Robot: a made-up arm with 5 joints.
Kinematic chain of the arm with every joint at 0, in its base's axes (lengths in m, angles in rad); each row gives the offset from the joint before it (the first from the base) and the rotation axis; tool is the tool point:
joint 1: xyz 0 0 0.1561 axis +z
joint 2: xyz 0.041 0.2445 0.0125 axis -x
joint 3: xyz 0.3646 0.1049 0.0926 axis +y
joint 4: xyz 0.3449 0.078 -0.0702 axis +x
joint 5: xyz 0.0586 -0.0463 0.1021 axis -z
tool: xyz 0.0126 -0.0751 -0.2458
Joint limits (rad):
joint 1: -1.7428..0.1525
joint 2: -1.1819..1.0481
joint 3: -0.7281..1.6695
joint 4: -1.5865..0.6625
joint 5: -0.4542..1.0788
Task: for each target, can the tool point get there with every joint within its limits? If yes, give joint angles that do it. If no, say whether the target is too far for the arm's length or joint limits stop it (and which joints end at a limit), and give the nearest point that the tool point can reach.
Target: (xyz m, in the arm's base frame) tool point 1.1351 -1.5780 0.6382
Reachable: no: too far | nearest point 0.5956 -0.8279 0.3307 | short by 0.974 m
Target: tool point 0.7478 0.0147 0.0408
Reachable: yes | joints -0.2726 0.2243 0.5398 -1.0833 0.4605
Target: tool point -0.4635 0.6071 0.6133
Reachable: no: joint limits stop it (at a limit: joint 1, joint 2, joint 3, joint 4) | nearest point 0.0242 0.5704 0.2293 | short by 0.622 m
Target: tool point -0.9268 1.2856 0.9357
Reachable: no: too far | nearest point 0.0173 0.6288 0.2161 | short by 1.357 m
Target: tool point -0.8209 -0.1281 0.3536
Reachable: no: joint limits stop it (at a limit: joint 1, joint 2, joint 3, joint 4) | nearest point -0.2322 -0.6488 0.3615 | short by 0.786 m
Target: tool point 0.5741 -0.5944 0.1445
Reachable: yes | joints -1.1310 -0.1966 -0.0707 -0.4712 0.6631
